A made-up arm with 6 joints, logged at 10 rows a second.
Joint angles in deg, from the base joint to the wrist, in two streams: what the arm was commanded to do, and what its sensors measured. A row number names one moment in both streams.
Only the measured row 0 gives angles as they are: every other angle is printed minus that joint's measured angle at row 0.
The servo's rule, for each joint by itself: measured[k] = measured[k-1] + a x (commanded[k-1-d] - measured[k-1]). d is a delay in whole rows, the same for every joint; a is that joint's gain. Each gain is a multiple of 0.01, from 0.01 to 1. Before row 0 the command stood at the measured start. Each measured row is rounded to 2 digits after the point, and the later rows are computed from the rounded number. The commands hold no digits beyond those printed.
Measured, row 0: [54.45 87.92 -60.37 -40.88 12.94 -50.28]
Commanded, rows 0 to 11: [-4.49 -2.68 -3.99 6.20 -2.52 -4.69]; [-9.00 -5.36 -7.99 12.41 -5.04 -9.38]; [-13.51 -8.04 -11.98 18.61 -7.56 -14.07]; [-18.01 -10.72 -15.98 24.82 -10.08 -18.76]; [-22.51 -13.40 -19.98 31.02 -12.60 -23.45]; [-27.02 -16.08 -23.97 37.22 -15.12 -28.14]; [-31.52 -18.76 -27.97 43.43 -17.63 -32.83]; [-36.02 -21.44 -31.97 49.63 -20.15 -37.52]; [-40.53 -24.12 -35.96 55.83 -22.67 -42.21]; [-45.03 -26.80 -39.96 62.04 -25.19 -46.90]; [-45.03 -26.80 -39.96 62.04 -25.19 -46.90]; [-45.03 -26.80 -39.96 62.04 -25.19 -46.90]
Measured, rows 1 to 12: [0.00 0.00 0.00 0.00 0.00 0.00]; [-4.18 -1.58 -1.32 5.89 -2.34 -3.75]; [-8.66 -3.81 -3.52 12.08 -4.85 -8.25]; [-13.17 -6.31 -6.31 18.28 -7.37 -12.91]; [-17.67 -8.91 -9.50 24.49 -9.89 -17.59]; [-22.17 -11.56 -12.96 30.69 -12.41 -22.28]; [-26.68 -14.23 -16.59 36.89 -14.93 -26.97]; [-31.18 -16.90 -20.35 43.10 -17.44 -31.66]; [-35.68 -19.58 -24.18 49.30 -19.96 -36.35]; [-40.19 -22.26 -28.07 55.50 -22.48 -41.04]; [-44.69 -24.94 -31.99 61.71 -25.00 -45.73]; [-45.01 -26.04 -34.62 62.02 -25.18 -46.67]
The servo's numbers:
d 1
a 0.93 0.59 0.33 0.95 0.93 0.80

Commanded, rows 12 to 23: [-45.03 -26.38 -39.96 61.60 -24.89 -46.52]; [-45.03 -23.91 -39.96 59.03 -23.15 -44.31]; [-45.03 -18.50 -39.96 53.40 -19.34 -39.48]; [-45.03 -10.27 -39.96 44.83 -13.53 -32.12]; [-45.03 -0.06 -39.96 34.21 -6.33 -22.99]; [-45.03 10.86 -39.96 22.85 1.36 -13.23]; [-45.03 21.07 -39.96 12.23 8.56 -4.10]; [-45.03 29.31 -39.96 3.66 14.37 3.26]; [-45.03 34.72 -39.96 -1.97 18.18 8.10]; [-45.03 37.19 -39.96 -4.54 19.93 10.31]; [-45.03 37.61 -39.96 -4.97 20.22 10.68]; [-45.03 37.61 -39.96 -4.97 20.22 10.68]
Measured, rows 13 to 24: [-45.03 -26.49 -36.38 62.04 -25.19 -46.85]; [-45.03 -26.43 -37.56 61.62 -24.91 -46.59]; [-45.03 -24.94 -38.35 59.16 -23.27 -44.77]; [-45.03 -21.14 -38.88 53.69 -19.62 -40.54]; [-45.03 -14.73 -39.24 45.27 -13.96 -33.80]; [-45.03 -6.07 -39.48 34.76 -6.86 -25.15]; [-45.03 3.92 -39.64 23.45 0.78 -15.61]; [-45.03 14.04 -39.75 12.79 8.02 -6.40]; [-45.03 23.05 -39.82 4.12 13.93 1.33]; [-45.03 29.94 -39.87 -1.67 17.88 6.75]; [-45.03 34.22 -39.90 -4.40 19.79 9.60]; [-45.03 36.22 -39.92 -4.94 20.19 10.46]
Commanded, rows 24 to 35: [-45.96 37.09 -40.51 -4.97 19.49 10.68]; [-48.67 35.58 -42.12 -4.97 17.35 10.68]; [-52.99 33.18 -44.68 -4.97 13.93 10.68]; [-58.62 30.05 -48.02 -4.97 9.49 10.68]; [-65.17 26.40 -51.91 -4.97 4.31 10.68]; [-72.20 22.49 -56.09 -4.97 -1.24 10.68]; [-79.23 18.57 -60.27 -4.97 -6.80 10.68]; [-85.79 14.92 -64.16 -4.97 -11.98 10.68]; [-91.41 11.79 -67.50 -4.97 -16.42 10.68]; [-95.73 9.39 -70.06 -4.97 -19.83 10.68]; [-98.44 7.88 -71.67 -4.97 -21.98 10.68]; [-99.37 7.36 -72.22 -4.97 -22.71 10.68]
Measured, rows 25 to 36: [-45.03 37.04 -39.93 -4.97 20.22 10.64]; [-45.89 37.07 -40.12 -4.97 19.54 10.67]; [-48.48 36.19 -40.78 -4.97 17.50 10.68]; [-52.67 34.41 -42.07 -4.97 14.18 10.68]; [-58.20 31.84 -44.03 -4.97 9.82 10.68]; [-64.68 28.63 -46.63 -4.97 4.70 10.68]; [-71.67 25.01 -49.75 -4.97 -0.82 10.68]; [-78.70 21.21 -53.22 -4.97 -6.38 10.68]; [-85.29 17.50 -56.83 -4.97 -11.59 10.68]; [-90.98 14.13 -60.35 -4.97 -16.08 10.68]; [-95.40 11.33 -63.55 -4.97 -19.57 10.68]; [-98.23 9.29 -66.23 -4.97 -21.81 10.68]
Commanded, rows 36 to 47: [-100.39 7.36 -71.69 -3.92 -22.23 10.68]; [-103.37 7.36 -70.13 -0.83 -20.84 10.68]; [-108.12 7.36 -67.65 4.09 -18.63 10.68]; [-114.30 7.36 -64.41 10.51 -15.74 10.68]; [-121.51 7.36 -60.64 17.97 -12.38 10.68]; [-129.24 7.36 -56.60 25.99 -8.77 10.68]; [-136.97 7.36 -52.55 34.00 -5.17 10.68]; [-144.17 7.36 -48.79 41.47 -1.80 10.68]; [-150.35 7.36 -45.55 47.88 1.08 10.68]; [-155.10 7.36 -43.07 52.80 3.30 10.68]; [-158.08 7.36 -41.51 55.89 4.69 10.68]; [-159.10 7.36 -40.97 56.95 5.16 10.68]
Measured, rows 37 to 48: [-99.29 8.15 -68.21 -4.97 -22.65 10.68]; [-100.31 7.68 -69.36 -3.97 -22.26 10.68]; [-103.16 7.49 -69.61 -0.99 -20.94 10.68]; [-107.77 7.41 -68.96 3.84 -18.79 10.68]; [-113.84 7.38 -67.46 10.18 -15.95 10.68]; [-120.97 7.37 -65.21 17.58 -12.63 10.68]; [-128.66 7.36 -62.37 25.57 -9.04 10.68]; [-136.39 7.36 -59.13 33.58 -5.44 10.68]; [-143.63 7.36 -55.72 41.08 -2.05 10.68]; [-149.88 7.36 -52.36 47.54 0.86 10.68]; [-154.73 7.36 -49.29 52.54 3.13 10.68]; [-157.85 7.36 -46.72 55.72 4.58 10.68]
